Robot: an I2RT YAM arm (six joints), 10 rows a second.
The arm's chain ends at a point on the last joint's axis. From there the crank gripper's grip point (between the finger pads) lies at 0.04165 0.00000 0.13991 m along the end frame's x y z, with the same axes.
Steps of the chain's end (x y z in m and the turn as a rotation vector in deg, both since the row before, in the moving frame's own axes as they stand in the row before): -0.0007, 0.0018, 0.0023, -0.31, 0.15, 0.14; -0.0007, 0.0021, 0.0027, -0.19, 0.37, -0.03; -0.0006, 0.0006, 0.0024, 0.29, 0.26, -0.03; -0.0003, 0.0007, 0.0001, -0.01, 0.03, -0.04; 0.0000, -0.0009, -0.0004, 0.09, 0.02, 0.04; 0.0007, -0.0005, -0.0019, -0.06, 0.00, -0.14; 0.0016, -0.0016, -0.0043, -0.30, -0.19, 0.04; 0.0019, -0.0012, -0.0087, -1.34, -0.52, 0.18; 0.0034, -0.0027, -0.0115, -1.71, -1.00, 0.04
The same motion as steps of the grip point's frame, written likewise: -0.0003, 0.0027, 0.0022, -0.31, 0.15, 0.14; 0.0002, 0.0025, 0.0024, -0.19, 0.37, -0.03; 0.0000, -0.0001, 0.0022, 0.29, 0.26, -0.03; -0.0002, 0.0007, 0.0001, -0.01, 0.03, -0.04; 0.0000, -0.0011, -0.0004, 0.09, 0.02, 0.04; 0.0007, -0.0005, -0.0019, -0.06, 0.00, -0.14; 0.0011, -0.0008, -0.0042, -0.30, -0.19, 0.04; 0.0006, 0.0022, -0.0084, -1.34, -0.52, 0.18; 0.0010, 0.0015, -0.0109, -1.71, -1.00, 0.04
